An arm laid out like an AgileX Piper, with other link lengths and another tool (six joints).
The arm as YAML. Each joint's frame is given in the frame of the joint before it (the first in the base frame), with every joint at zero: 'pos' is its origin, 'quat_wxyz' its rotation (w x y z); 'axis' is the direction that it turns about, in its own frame. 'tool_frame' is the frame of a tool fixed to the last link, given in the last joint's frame.
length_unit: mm
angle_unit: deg
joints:
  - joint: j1
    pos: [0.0, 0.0, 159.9]
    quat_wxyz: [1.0, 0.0, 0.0, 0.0]
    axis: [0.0, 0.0, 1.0]
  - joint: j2
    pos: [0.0, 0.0, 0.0]
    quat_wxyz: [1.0, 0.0, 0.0, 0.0]
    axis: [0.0, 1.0, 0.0]
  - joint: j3
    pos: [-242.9, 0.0, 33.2]
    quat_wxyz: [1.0, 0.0, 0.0, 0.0]
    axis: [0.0, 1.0, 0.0]
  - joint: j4
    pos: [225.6, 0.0, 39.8]
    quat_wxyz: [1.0, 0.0, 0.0, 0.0]
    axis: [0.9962, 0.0, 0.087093]
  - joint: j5
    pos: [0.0, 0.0, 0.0]
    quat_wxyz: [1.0, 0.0, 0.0, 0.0]
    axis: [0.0, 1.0, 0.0]
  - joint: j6
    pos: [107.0, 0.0, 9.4]
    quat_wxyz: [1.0, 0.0, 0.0, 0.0]
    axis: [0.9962, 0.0, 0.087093]
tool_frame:
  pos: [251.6, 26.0, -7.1]
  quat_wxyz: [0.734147, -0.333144, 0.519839, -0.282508]
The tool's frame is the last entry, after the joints.
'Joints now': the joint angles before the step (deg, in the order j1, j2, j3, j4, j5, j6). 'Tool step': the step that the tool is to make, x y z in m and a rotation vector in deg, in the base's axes. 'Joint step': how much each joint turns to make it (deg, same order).
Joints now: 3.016 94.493 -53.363 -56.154 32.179 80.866
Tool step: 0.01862 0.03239 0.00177 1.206 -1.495 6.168
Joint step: 1.211 0.280 0.000 -0.203 -4.896 -2.114
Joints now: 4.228 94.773 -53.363 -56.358 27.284 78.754
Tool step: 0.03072 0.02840 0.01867 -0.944 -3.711 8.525
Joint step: 0.000 -0.001 -0.925 -3.855 -6.685 -2.337
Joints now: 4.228 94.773 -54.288 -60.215 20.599 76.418
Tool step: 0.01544 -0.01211 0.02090 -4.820 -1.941 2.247
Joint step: 0.000 0.001 -2.067 -5.354 1.064 0.002
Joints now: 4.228 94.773 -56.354 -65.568 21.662 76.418
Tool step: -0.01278 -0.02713 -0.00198 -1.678 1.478 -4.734
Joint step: 0.000 0.000 -0.473 0.946 5.242 0.368
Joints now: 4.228 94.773 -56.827 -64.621 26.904 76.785
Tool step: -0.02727 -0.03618 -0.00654 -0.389 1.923 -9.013
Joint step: 0.001 0.000 -0.001 1.899 7.764 3.256
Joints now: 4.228 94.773 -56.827 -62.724 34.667 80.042
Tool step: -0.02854 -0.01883 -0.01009 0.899 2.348 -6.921
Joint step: 0.000 0.000 -0.001 3.928 5.671 0.929
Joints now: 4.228 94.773 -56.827 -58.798 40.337 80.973
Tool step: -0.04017 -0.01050 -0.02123 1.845 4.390 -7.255
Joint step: -0.002 0.844 0.108 5.806 5.869 0.000
